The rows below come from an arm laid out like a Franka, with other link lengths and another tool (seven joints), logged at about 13 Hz.
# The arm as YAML. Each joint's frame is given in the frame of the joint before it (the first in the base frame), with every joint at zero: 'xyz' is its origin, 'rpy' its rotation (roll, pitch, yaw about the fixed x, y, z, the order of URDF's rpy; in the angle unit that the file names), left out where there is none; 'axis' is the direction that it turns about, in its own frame. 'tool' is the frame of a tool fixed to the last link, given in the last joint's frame.
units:
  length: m
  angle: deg
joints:
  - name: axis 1
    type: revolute
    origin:
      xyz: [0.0, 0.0, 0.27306]
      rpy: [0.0, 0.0, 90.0]
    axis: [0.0, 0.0, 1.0]
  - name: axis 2
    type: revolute
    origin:
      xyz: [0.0, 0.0, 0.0]
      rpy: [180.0, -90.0, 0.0]
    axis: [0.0, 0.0, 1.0]
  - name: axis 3
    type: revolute
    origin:
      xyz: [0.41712, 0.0, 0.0]
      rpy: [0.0, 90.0, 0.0]
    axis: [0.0, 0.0, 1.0]
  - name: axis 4
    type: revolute
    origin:
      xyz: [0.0, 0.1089, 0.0]
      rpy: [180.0, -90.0, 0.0]
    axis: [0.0, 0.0, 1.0]
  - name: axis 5
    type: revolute
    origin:
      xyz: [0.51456, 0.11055, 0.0]
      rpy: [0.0, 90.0, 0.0]
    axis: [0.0, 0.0, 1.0]
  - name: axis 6
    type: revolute
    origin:
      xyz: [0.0, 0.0, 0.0]
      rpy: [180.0, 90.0, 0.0]
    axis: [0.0, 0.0, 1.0]
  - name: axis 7
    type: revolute
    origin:
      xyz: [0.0, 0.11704, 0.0]
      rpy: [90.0, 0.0, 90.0]
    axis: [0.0, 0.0, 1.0]
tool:
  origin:
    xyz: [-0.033, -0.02, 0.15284]
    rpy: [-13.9, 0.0, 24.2]
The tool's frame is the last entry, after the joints.
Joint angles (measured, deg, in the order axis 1, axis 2, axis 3, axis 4, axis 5, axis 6, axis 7), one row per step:
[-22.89 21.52 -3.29 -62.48 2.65 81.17 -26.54]
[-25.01 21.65 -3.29 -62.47 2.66 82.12 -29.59]
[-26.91 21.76 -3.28 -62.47 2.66 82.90 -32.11]
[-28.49 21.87 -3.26 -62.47 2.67 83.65 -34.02]
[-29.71 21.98 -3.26 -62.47 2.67 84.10 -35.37]
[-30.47 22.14 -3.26 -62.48 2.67 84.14 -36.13]
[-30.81 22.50 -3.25 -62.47 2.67 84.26 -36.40]
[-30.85 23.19 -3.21 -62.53 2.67 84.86 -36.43]
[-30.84 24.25 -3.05 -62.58 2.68 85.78 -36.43]
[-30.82 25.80 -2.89 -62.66 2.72 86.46 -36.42]
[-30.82 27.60 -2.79 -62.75 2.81 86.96 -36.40]
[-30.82 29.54 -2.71 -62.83 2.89 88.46 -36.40]
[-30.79 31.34 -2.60 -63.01 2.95 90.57 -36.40]
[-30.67 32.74 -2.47 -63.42 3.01 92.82 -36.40]
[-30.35 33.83 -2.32 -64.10 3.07 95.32 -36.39]
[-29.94 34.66 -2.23 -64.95 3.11 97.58 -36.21]
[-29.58 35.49 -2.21 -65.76 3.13 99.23 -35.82]
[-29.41 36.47 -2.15 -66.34 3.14 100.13 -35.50]
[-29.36 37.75 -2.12 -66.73 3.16 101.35 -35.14]
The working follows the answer.
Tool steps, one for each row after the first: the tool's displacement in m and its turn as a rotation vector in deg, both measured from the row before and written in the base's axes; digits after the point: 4 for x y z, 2 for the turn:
[-0.0113 -0.0308 -0.0006 -0.29 -0.87 0.90]
[-0.0112 -0.0270 -0.0006 -0.29 -0.68 0.61]
[-0.0096 -0.0222 -0.0006 -0.31 -0.62 0.33]
[-0.0081 -0.0170 -0.0010 -0.19 -0.32 0.12]
[-0.0052 -0.0104 -0.0024 0.06 0.09 0.00]
[-0.0006 -0.0055 -0.0050 0.11 0.19 -0.06]
[0.0048 -0.0032 -0.0100 0.07 0.13 0.01]
[0.0083 -0.0029 -0.0150 0.13 0.15 0.13]
[0.0099 -0.0034 -0.0232 0.56 0.77 0.14]
[0.0095 -0.0041 -0.0276 0.81 1.13 0.06]
[0.0114 -0.0058 -0.0288 0.31 0.42 0.03]
[0.0117 -0.0052 -0.0274 -0.04 -0.13 0.06]
[0.0107 -0.0027 -0.0237 -0.18 -0.40 0.15]
[0.0112 0.0010 -0.0214 -0.32 -0.66 0.34]
[0.0096 0.0030 -0.0194 -0.27 -0.50 0.21]
[0.0070 0.0029 -0.0198 -0.02 0.02 -0.09]
[0.0043 0.0016 -0.0209 0.34 0.58 -0.14]
[0.0044 -0.0011 -0.0234 0.21 0.41 -0.34]

Tool pose at each row, in the base's axes (x y z in m, rotation vector in deg; rounded; the steps above come from the unrounded poses):
[0.7500 -0.3448 0.6288 164.91 -33.50 -7.61]
[0.7387 -0.3756 0.6282 165.05 -32.32 -6.13]
[0.7274 -0.4026 0.6276 165.06 -31.53 -4.98]
[0.7179 -0.4248 0.6269 164.97 -31.13 -3.96]
[0.7098 -0.4418 0.6259 164.87 -31.00 -3.42]
[0.7046 -0.4522 0.6235 164.91 -30.99 -3.58]
[0.7040 -0.4577 0.6185 164.97 -31.06 -3.89]
[0.7088 -0.4609 0.6086 165.01 -31.03 -4.10]
[0.7171 -0.4637 0.5935 165.14 -30.82 -4.33]
[0.7270 -0.4672 0.5703 165.56 -30.54 -5.59]
[0.7364 -0.4713 0.5427 166.12 -30.34 -7.45]
[0.7478 -0.4771 0.5139 166.34 -30.26 -8.14]
[0.7596 -0.4823 0.4865 166.35 -30.19 -7.94]
[0.7702 -0.4850 0.4628 166.29 -30.03 -7.28]
[0.7814 -0.4840 0.4414 166.20 -29.62 -6.18]
[0.7909 -0.4810 0.4220 166.08 -29.37 -5.35]
[0.7980 -0.4781 0.4022 166.04 -29.49 -5.38]
[0.8023 -0.4765 0.3814 166.22 -29.64 -6.33]
[0.8067 -0.4776 0.3579 166.26 -30.08 -7.04]

